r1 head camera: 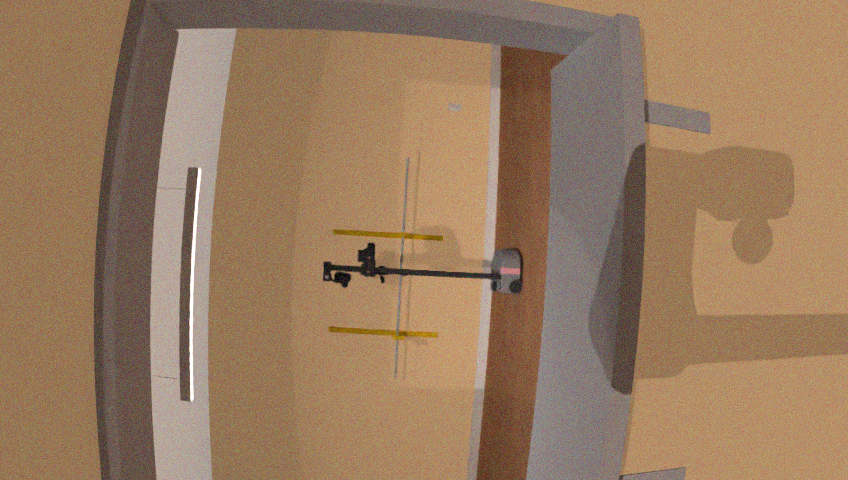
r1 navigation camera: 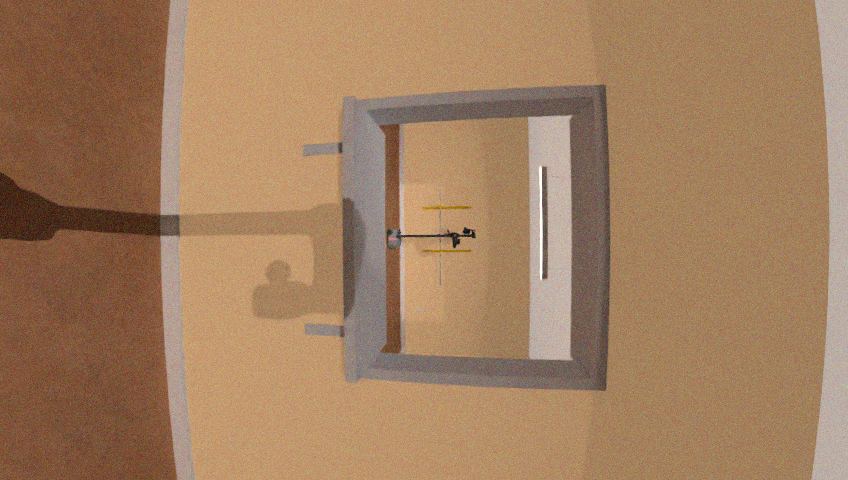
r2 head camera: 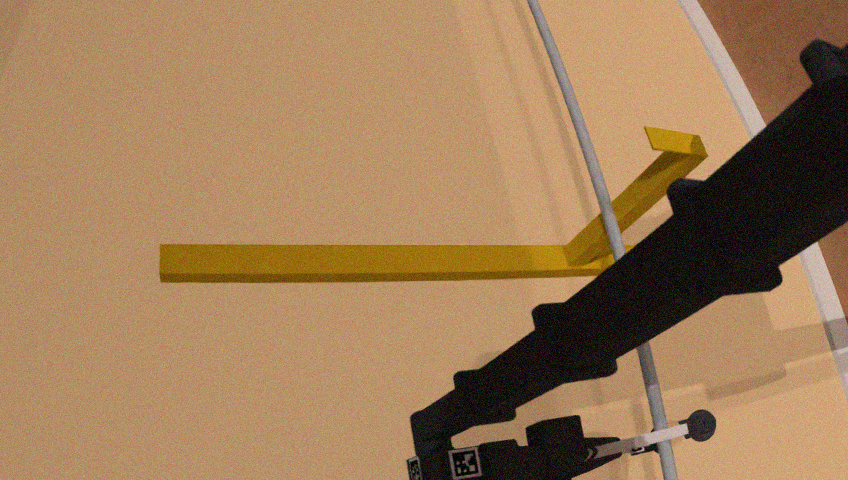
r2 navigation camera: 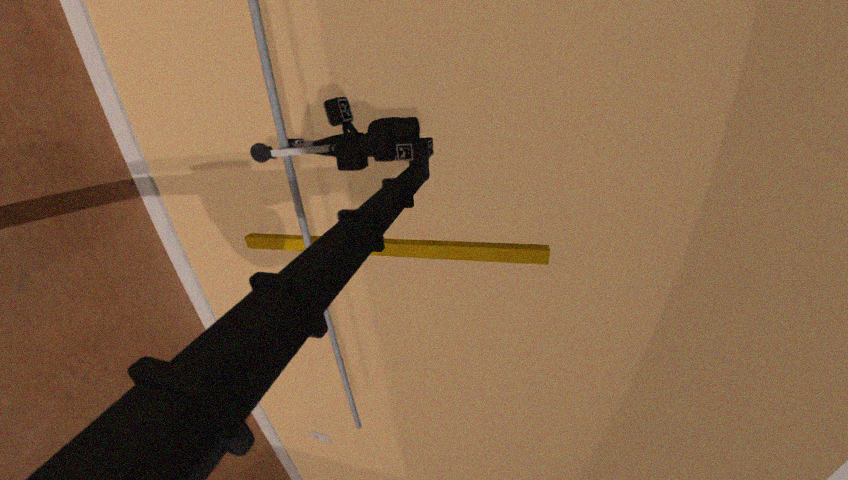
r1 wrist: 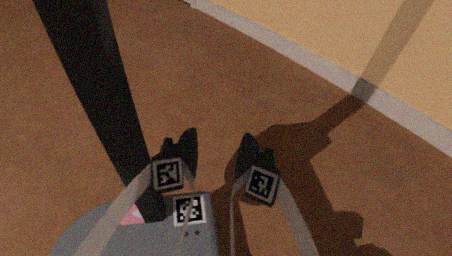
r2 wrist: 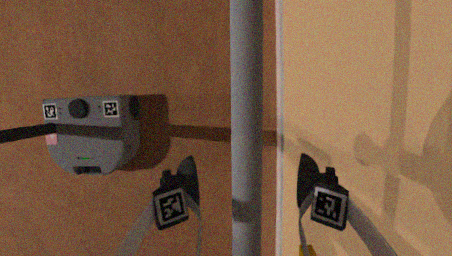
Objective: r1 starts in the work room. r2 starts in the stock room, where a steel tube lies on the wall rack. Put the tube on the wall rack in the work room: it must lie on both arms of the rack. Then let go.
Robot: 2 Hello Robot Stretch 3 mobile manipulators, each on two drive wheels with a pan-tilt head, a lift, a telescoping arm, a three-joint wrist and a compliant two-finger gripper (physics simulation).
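Observation:
The steel tube point(r1 head camera: 405, 196) point(r1 navigation camera: 440, 273) point(r2 head camera: 571, 101) point(r2 navigation camera: 272, 89) point(r2 wrist: 246, 100) runs across both yellow uprights of the wall rack point(r1 head camera: 357, 232) point(r1 navigation camera: 461, 207) point(r2 head camera: 357, 261) point(r2 navigation camera: 464, 249). In the r2 head view it crosses one rack arm point(r2 head camera: 654, 184) near its root, inside the upturned lip, and appears to rest there. Contact with the other arm is hidden in the close views. My r2 gripper point(r2 navigation camera: 277, 148) point(r2 wrist: 247, 175) is open; its fingers stand apart on either side of the tube. My r1 gripper point(r1 wrist: 216, 155) is open and empty above r1's base, away from the tube.
A grey-framed wall opening point(r1 head camera: 583, 178) point(r1 navigation camera: 598, 237) with a sill separates r1 from r2's room. Brackets point(r1 head camera: 678, 117) point(r1 navigation camera: 323, 148) stick out below it. r2's base point(r1 head camera: 507, 270) point(r2 wrist: 90, 135) stands on the floor. r2's extended arm point(r2 head camera: 684, 255) point(r2 navigation camera: 285, 285) passes in front of the rack.

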